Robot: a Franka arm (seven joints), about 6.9 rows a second.
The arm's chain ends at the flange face. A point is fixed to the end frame.
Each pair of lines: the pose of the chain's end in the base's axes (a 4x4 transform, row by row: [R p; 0 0 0 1], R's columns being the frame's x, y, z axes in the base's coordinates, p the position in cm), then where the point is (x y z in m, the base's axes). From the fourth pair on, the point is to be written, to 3 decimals.
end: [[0.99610, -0.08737, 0.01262, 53.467], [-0.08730, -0.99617, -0.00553, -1.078], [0.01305, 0.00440, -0.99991, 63.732], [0, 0, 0, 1]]
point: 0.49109 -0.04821 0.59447
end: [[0.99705, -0.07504, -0.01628, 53.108], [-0.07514, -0.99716, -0.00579, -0.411], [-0.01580, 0.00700, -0.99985, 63.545], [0, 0, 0, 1]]
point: 0.48674 -0.04208 0.59389
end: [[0.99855, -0.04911, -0.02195, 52.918], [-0.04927, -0.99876, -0.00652, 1.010], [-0.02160, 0.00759, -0.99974, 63.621], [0, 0, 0, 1]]
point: 0.48560 -0.02902 0.59491
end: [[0.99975, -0.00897, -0.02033, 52.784], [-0.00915, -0.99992, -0.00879, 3.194], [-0.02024, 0.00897, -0.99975, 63.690], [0, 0, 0, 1]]
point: 0.486 -0.009 0.596
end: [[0.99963, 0.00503, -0.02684, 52.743], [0.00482, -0.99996, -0.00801, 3.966], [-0.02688, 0.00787, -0.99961, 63.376], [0, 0, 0, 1]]
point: 0.486 -0.002 0.593
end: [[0.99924, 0.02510, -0.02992, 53.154], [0.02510, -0.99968, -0.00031, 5.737], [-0.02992, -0.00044, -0.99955, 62.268], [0, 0, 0, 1]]
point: 0.491 0.015 0.581
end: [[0.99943, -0.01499, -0.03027, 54.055], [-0.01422, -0.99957, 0.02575, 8.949], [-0.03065, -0.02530, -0.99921, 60.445], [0, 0, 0, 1]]
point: 0.498 0.050 0.562
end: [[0.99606, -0.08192, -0.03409, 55.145], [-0.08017, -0.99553, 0.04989, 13.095], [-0.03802, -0.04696, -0.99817, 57.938], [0, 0, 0, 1]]
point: 0.506 0.096 0.537
